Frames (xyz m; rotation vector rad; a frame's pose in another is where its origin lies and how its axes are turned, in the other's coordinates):
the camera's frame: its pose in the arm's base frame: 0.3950 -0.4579 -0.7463 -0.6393 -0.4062 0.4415
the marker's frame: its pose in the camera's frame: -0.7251 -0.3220 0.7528 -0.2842 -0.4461 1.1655
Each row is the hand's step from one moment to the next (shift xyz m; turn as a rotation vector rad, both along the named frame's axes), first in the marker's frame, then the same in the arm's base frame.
Working: the marker's frame: its pose in the arm's base frame: -0.4900 -0.6991 -0.1507 -1.0292 -0.4927 1.6776

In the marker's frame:
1: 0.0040 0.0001 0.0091 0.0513 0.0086 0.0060
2: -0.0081 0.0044 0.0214 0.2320 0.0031 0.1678
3: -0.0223 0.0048 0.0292 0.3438 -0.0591 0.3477
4: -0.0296 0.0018 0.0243 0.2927 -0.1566 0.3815
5: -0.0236 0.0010 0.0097 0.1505 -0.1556 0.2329
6: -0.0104 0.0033 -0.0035 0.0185 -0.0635 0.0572
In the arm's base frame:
1: -0.0078 0.0051 0.0033 -0.0134 0.0451 -0.0230
2: -0.0195 -0.0055 0.0115 -0.1563 0.2399 -0.0009
3: -0.0251 -0.0174 0.0209 -0.2772 0.3946 0.1000
4: -0.0189 -0.0238 0.0233 -0.2464 0.3881 0.2107
5: -0.0069 -0.0204 0.0137 -0.1146 0.2324 0.1842
6: 0.0018 -0.0113 -0.0003 -0.0126 0.0491 0.0712

